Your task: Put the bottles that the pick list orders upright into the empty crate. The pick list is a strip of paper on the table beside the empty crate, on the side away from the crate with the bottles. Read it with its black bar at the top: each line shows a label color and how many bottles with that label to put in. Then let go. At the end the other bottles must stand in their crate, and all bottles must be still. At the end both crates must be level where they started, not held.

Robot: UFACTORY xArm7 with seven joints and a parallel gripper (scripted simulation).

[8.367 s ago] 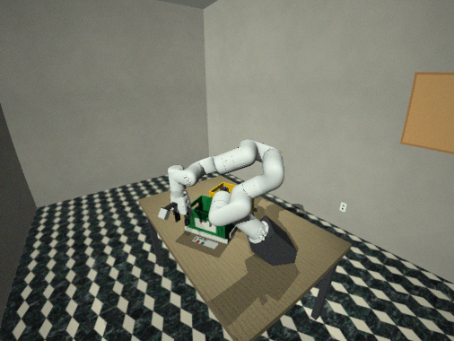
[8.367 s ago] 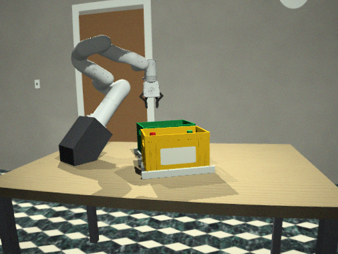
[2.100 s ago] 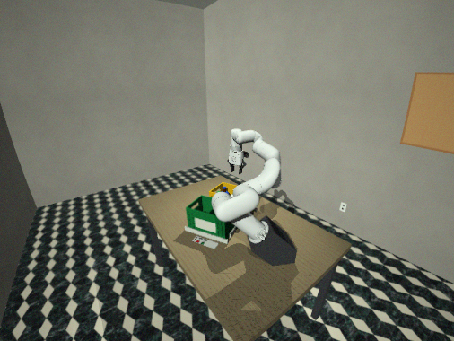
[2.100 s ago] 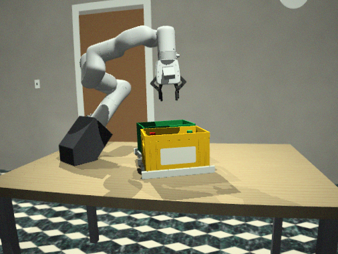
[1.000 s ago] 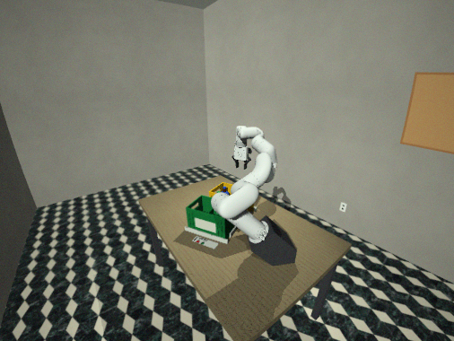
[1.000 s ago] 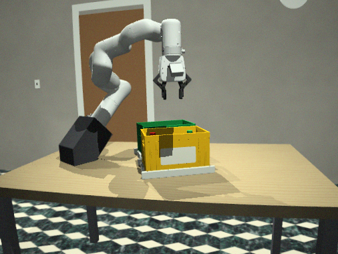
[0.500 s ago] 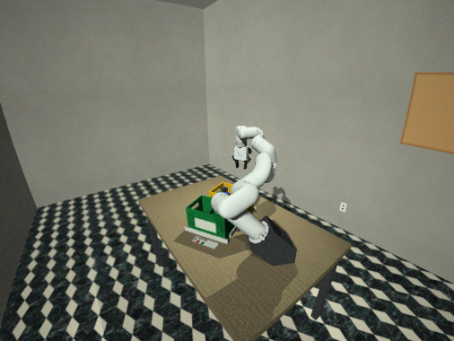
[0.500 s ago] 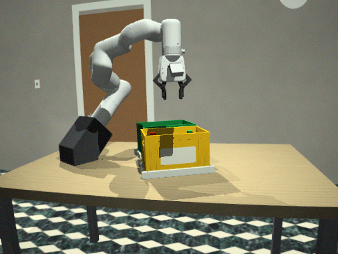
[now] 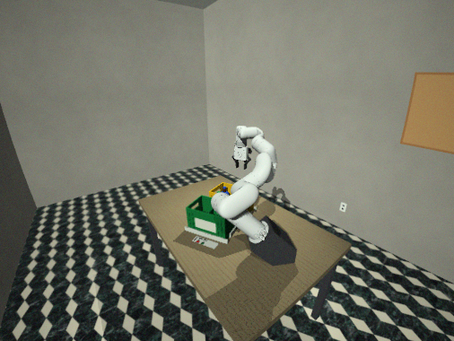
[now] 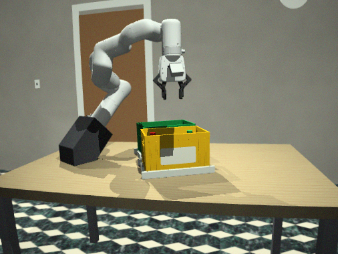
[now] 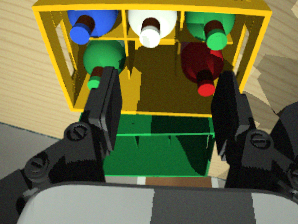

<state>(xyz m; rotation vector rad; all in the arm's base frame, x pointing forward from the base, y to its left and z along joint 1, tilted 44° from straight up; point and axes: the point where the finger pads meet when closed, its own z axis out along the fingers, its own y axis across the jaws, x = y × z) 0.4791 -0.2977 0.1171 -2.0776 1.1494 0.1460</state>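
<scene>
My gripper is now 140 mm past the red bottle, 70 mm to the right of it and 250 mm above it. From my hand the other things lie so: green-capped bottle 90 mm behind, 10 mm to the left, 250 mm below; then yellow crate 50 mm behind, 90 mm to the left, 250 mm below; then white-topped bottle 20 mm behind, 60 mm to the left, 250 mm below.
</scene>
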